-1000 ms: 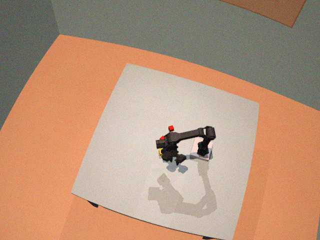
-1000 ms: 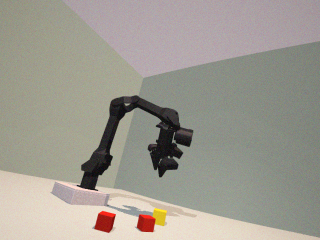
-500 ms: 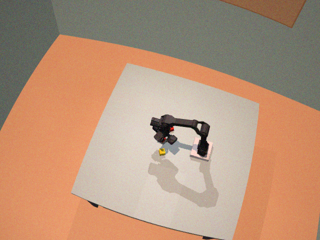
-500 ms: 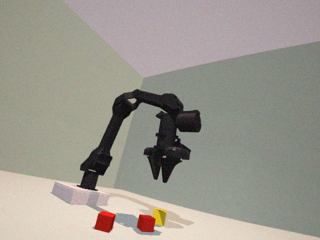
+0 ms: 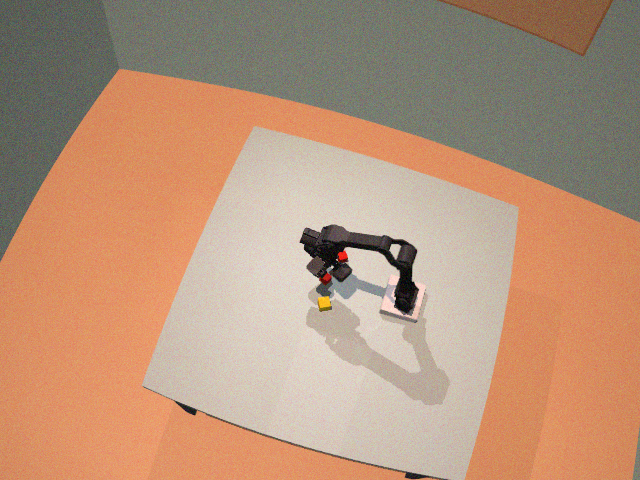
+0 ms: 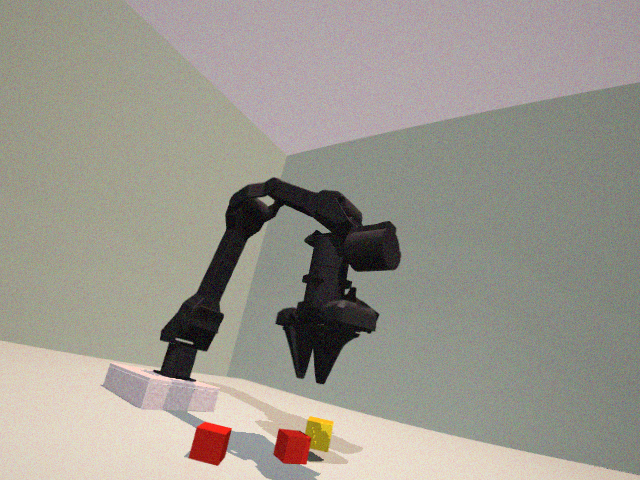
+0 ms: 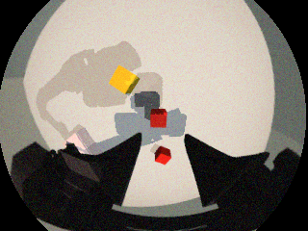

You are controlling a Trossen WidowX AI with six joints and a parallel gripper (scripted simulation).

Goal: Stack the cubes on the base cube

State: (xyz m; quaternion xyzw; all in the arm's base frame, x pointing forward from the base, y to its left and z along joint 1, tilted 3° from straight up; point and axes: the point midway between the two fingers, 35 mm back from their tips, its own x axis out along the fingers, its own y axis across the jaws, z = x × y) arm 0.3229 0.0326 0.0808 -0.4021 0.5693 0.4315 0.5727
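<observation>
The red cube is 90 mm below my gripper tip and 10 mm behind it. Round my gripper tip: yellow cube (100 mm to the left, 80 mm below, 50 mm behind).
</observation>
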